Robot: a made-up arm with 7 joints. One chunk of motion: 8 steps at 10 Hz.
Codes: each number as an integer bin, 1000 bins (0 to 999) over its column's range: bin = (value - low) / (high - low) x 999, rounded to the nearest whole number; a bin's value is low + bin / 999 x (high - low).
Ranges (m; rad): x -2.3..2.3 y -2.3..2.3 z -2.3..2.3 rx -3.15..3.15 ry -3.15..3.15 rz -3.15..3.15
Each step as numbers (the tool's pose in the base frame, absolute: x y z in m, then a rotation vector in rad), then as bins.
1 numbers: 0.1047 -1.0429 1.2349 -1.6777 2.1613 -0.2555
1 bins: 522 273 768 233 842 459
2 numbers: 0.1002 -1.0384 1.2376 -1.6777 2.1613 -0.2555
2 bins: 521 274 768 233 842 459
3 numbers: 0.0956 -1.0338 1.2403 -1.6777 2.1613 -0.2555
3 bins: 520 275 769 233 842 459
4 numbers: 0.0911 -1.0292 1.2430 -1.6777 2.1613 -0.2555
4 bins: 519 276 769 233 842 459
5 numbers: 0.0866 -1.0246 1.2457 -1.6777 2.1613 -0.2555
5 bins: 518 277 770 233 842 459
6 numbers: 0.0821 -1.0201 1.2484 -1.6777 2.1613 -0.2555
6 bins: 517 278 771 233 842 459
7 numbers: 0.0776 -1.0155 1.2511 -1.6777 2.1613 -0.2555
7 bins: 516 279 771 233 842 459
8 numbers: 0.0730 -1.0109 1.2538 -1.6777 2.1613 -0.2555
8 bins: 515 280 772 233 842 459
